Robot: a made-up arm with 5 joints.
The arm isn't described. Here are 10 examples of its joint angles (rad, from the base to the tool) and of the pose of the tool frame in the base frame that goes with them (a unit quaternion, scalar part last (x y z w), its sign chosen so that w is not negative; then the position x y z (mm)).
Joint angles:
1: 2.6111 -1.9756 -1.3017 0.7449 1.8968
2: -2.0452 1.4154 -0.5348 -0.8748 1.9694
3: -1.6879 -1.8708 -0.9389 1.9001 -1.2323
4: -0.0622 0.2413 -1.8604 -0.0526 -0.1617
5: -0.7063 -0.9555 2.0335 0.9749 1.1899
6: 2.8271 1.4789 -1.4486 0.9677 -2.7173
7: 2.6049 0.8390 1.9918 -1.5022 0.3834
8: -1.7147 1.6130 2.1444 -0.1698 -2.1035
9: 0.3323 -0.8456 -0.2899 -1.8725 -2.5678
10: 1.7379 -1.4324 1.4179 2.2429 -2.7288
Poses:
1: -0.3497 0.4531 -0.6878 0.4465 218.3 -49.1 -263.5
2: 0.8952 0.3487 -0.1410 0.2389 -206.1 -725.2 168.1
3: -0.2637 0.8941 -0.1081 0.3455 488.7 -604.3 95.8
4: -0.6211 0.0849 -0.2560 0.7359 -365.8 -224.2 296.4
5: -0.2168 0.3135 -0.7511 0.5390 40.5 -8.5 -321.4
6: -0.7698 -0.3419 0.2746 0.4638 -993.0 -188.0 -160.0
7: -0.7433 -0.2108 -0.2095 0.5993 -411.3 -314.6 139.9
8: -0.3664 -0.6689 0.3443 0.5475 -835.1 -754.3 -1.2
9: -0.3979 -0.6465 -0.6326 0.1534 417.2 259.6 -485.1
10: 0.4991 0.5447 -0.1843 0.6483 65.9 -1044.6 507.5
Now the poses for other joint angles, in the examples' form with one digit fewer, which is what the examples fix.
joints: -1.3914 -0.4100 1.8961 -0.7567 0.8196
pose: 0.080 0.920 0.092 0.373 -145 -254 194
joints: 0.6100 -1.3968 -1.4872 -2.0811 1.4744
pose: -0.166 -0.952 -0.225 0.120 333 -164 69
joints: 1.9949 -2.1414 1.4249 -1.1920 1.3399
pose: 0.348 -0.576 -0.112 0.731 -194 54 11
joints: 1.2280 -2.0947 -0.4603 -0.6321 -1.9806
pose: 0.104 0.134 -0.970 0.173 49 -46 835
